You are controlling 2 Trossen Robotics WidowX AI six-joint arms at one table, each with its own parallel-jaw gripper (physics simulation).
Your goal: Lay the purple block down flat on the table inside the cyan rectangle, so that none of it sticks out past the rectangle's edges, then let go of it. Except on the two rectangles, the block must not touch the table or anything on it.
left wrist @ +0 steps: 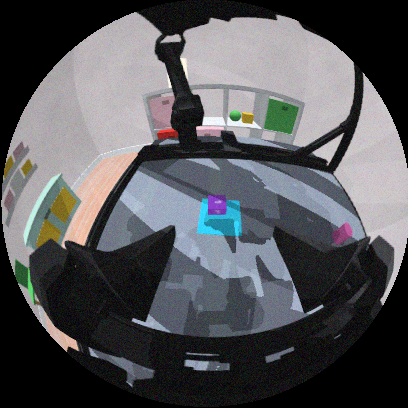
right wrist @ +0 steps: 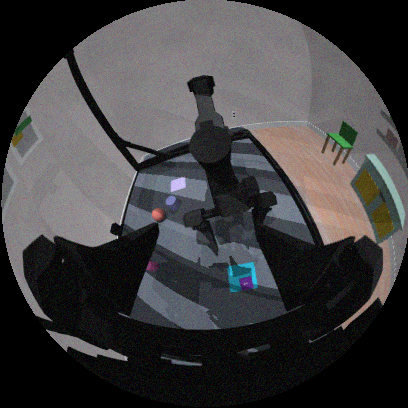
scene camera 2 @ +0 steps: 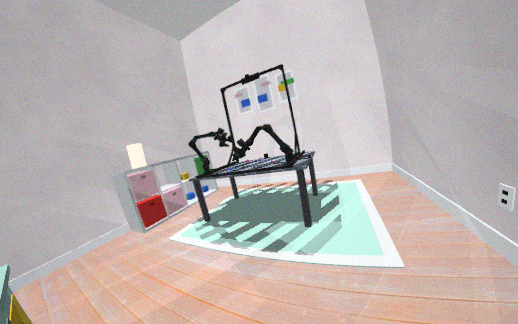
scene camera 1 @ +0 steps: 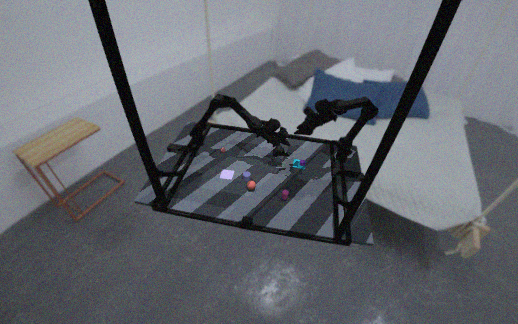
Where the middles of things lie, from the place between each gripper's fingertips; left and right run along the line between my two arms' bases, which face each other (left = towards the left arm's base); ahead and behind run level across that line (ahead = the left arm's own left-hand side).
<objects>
Right now the cyan rectangle (left wrist: 229, 223) is 3 cm ahead of my right hand, 6 cm to the right of it and 26 cm below it.
Now: left hand 9 cm above the cyan rectangle, 7 cm to the left of it and 1 cm past it.
</objects>
